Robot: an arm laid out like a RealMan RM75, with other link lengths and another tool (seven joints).
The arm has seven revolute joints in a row. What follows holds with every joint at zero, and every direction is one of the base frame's. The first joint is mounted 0.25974 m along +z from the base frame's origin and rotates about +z. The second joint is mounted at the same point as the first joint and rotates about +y. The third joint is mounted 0.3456 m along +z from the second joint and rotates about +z. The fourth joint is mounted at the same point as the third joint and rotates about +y. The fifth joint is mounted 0.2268 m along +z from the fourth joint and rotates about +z. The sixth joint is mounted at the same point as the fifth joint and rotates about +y. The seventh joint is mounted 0.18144 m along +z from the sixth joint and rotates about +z. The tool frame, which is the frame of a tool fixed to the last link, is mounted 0.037 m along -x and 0.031 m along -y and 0.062 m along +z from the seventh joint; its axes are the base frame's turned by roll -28.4, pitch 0 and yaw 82.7 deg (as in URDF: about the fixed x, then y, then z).
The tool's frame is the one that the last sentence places.
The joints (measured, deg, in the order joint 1, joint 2, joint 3, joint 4, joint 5, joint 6, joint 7), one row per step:
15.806 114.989 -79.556 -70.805 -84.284 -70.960 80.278
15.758 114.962 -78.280 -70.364 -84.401 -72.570 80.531
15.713 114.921 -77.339 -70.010 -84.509 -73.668 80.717
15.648 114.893 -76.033 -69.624 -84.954 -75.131 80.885
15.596 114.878 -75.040 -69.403 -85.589 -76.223 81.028
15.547 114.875 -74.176 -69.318 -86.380 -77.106 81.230
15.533 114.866 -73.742 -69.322 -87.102 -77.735 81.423
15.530 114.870 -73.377 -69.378 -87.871 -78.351 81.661
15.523 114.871 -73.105 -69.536 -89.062 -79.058 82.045
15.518 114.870 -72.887 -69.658 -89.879 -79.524 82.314
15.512 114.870 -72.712 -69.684 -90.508 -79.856 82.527
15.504 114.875 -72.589 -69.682 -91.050 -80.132 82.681
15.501 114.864 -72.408 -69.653 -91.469 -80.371 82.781
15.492 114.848 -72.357 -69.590 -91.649 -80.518 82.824
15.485 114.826 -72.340 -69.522 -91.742 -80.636 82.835
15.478 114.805 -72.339 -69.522 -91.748 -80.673 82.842
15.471 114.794 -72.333 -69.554 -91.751 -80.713 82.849
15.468 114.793 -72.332 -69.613 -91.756 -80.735 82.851
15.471 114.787 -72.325 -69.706 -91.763 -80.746 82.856
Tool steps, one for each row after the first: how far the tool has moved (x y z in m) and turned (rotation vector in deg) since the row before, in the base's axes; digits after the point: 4 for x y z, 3 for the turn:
0.0034 -0.0016 0.0035 -0.559 0.433 -0.310
0.0030 -0.0009 0.0027 -0.346 0.284 -0.308
0.0044 -0.0014 0.0032 -0.390 0.094 -0.312
0.0038 -0.0012 0.0018 -0.307 -0.209 -0.224
0.0037 -0.0009 0.0012 -0.249 -0.394 -0.233
0.0024 -0.0012 -0.0004 -0.359 -0.476 -0.076
0.0021 -0.0013 -0.0009 -0.421 -0.520 -0.050
0.0028 -0.0020 -0.0024 -0.674 -0.915 -0.055
0.0020 -0.0012 -0.0013 -0.415 -0.626 -0.067
0.0020 -0.0008 -0.0011 -0.325 -0.469 -0.140
0.0018 -0.0008 -0.0012 -0.296 -0.413 -0.118
0.0017 -0.0004 -0.0004 -0.178 -0.311 -0.122
0.0010 -0.0004 -0.0005 -0.160 -0.137 -0.073
0.0007 -0.0004 -0.0004 -0.136 -0.079 -0.038
0.0001 -0.0001 0.0001 -0.030 -0.019 0.003
-0.0001 -0.0001 0.0001 -0.015 -0.011 0.030
-0.0002 -0.0001 0.0001 0.008 -0.013 0.056
-0.0004 0.0000 0.0003 0.038 -0.025 0.081

